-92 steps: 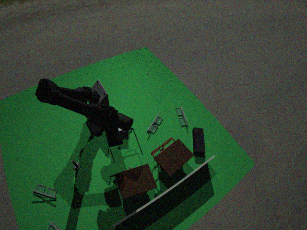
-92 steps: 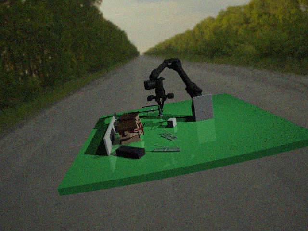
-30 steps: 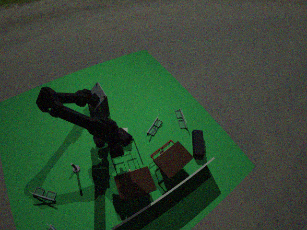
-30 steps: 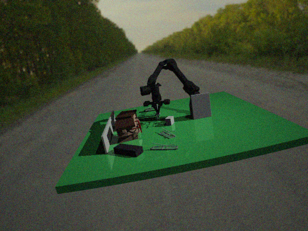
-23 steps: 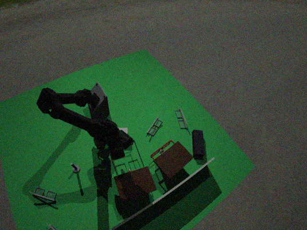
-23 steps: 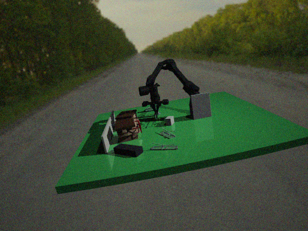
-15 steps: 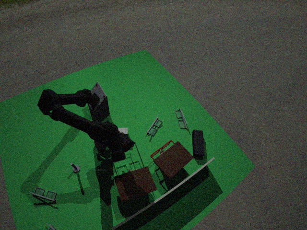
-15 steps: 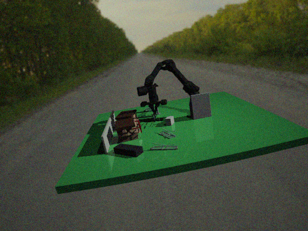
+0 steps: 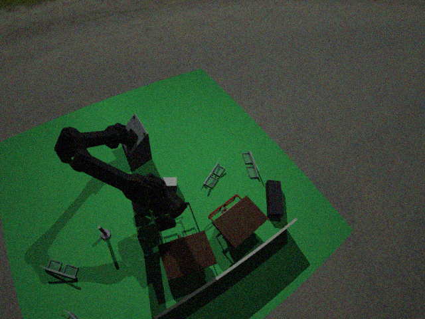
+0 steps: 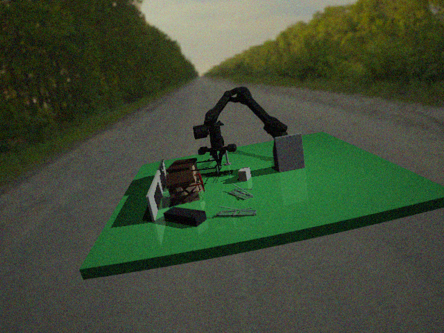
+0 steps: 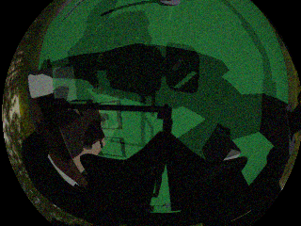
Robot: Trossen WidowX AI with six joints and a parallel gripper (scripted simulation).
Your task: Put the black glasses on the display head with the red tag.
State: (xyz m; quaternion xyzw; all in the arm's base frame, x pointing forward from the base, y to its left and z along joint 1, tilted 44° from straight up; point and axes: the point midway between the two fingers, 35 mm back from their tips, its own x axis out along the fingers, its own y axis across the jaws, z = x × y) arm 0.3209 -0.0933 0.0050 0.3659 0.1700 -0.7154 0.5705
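The display head lies 16 cm ahead of my gripper tip, 2 cm to the right of it and 1 cm below it. Round my gripper tip: white cube 11 cm to the left, 10 cm behind, 4 cm below; small peg 22 cm to the right, 8 cm behind, 4 cm below; white backboard 31 cm ahead, 7 cm to the left, 1 cm below.
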